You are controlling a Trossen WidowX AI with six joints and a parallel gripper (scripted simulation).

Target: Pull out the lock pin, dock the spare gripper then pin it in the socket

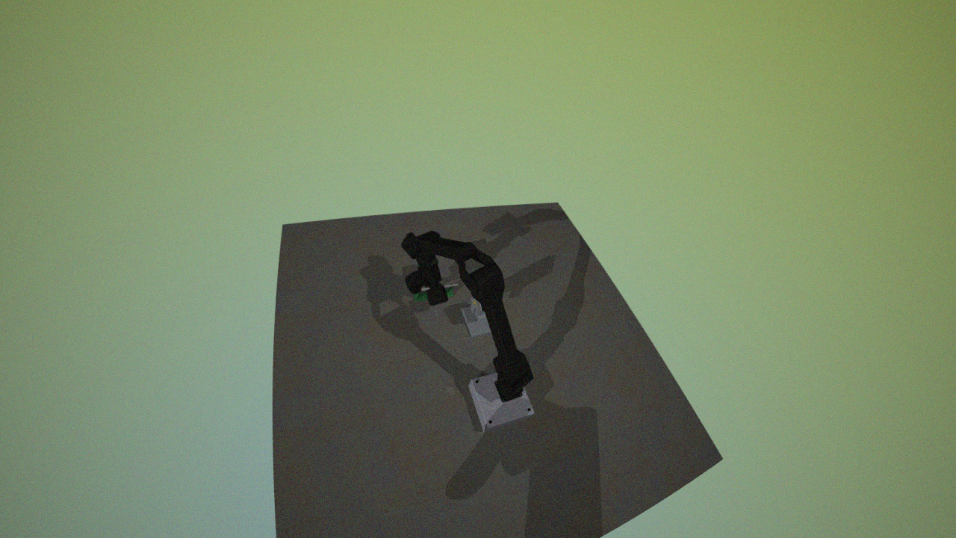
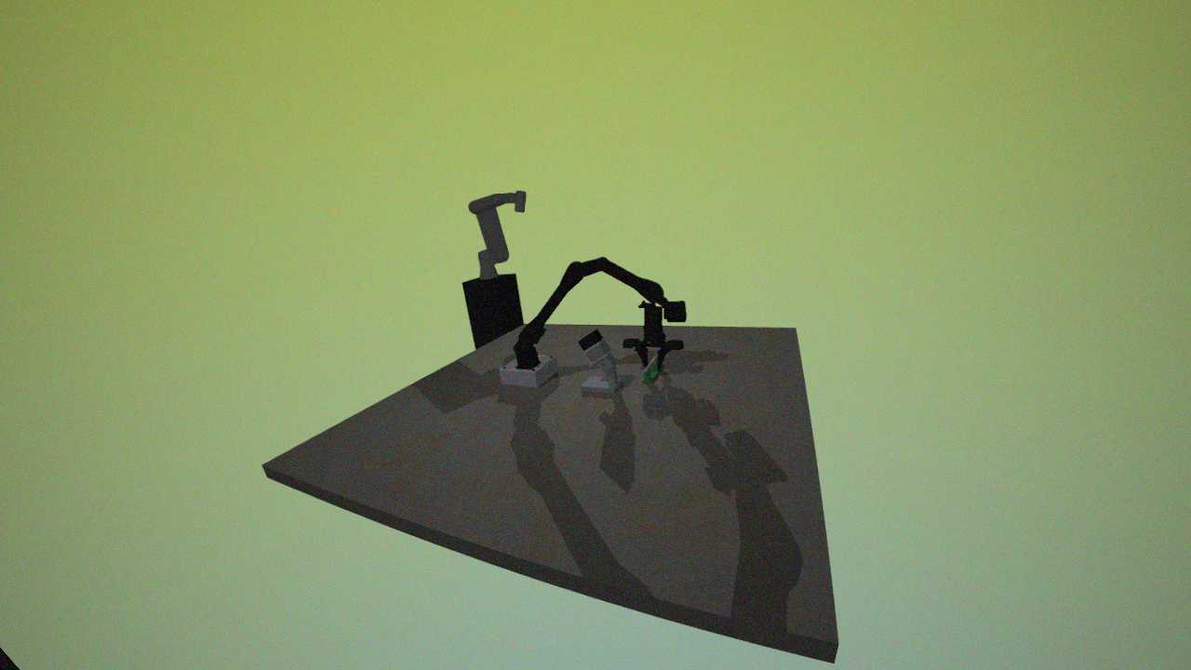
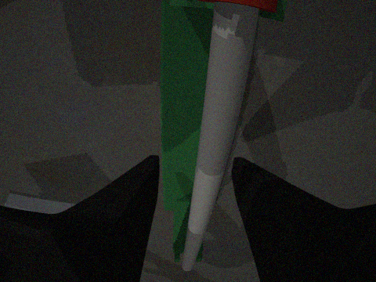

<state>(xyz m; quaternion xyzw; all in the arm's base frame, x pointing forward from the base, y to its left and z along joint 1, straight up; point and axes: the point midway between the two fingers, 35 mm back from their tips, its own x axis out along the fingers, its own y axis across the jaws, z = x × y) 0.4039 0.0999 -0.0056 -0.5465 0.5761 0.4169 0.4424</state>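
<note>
The green cradle lies 1 cm to the left of my gripper tip and 1 cm above it. The rest, counted from my gripper tip: socket: 13 cm behind, 10 cm to the right, 4 cm above; then spare gripper: 14 cm behind, 11 cm to the right, 11 cm above.
</note>
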